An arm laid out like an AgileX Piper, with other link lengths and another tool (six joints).
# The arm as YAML. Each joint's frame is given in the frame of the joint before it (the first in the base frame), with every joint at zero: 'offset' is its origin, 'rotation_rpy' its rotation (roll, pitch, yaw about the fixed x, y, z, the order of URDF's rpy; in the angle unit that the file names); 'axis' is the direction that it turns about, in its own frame. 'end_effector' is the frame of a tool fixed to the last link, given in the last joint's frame.
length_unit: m
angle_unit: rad
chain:
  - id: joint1
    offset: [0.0, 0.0, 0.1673]
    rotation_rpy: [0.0, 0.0, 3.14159]
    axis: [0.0, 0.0, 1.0]
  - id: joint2
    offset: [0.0, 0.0, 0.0]
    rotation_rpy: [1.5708, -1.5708, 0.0]
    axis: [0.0, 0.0, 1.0]
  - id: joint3
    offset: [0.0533, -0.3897, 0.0]
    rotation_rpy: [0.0, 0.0, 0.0]
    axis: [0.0, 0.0, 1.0]
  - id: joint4
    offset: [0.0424, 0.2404, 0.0]
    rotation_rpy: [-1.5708, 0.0, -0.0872]
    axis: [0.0, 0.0, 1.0]
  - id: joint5
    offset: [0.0, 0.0, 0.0]
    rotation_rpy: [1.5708, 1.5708, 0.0]
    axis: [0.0, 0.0, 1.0]
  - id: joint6
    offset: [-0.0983, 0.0, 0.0]
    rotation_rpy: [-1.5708, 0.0, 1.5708]
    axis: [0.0, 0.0, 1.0]
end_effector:
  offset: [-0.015, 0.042, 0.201]
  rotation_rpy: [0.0, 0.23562, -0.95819]
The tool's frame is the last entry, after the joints.
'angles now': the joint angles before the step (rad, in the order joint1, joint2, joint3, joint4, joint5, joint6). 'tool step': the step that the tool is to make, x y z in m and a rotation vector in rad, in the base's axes. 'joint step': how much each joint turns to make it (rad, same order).
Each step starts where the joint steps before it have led.
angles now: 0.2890, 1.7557, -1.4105, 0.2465, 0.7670, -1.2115
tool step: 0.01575, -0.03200, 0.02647, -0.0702, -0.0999, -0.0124
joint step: -0.0297, -0.0342, 0.0000, -0.0929, -0.0433, -0.0042
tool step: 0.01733, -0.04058, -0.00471, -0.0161, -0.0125, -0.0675
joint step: -0.0718, 0.0183, 0.0001, -0.0145, -0.0267, -0.0059
